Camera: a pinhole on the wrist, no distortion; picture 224 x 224 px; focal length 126.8 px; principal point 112.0 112.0 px. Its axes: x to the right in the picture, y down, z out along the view. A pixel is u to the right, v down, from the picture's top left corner.
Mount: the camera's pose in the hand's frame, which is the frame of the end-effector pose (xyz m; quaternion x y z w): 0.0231 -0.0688 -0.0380 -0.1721 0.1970 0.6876 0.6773
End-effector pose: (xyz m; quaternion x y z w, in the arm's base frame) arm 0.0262 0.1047 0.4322 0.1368 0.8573 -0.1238 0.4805
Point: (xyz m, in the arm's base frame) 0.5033 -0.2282 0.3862
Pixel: 15 194
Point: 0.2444 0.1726 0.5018
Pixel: 170 217
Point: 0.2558 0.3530 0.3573
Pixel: 204 130
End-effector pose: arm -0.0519 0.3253 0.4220 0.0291 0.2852 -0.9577 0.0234
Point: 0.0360 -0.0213 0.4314
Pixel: 178 148
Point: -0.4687 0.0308 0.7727
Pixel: 66 22
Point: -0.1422 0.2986 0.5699
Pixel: 42 72
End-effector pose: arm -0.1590 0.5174 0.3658 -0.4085 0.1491 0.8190 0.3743
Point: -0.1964 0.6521 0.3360
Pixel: 47 20
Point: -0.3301 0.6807 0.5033
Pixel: 74 110
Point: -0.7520 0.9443 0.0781
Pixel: outside the picture
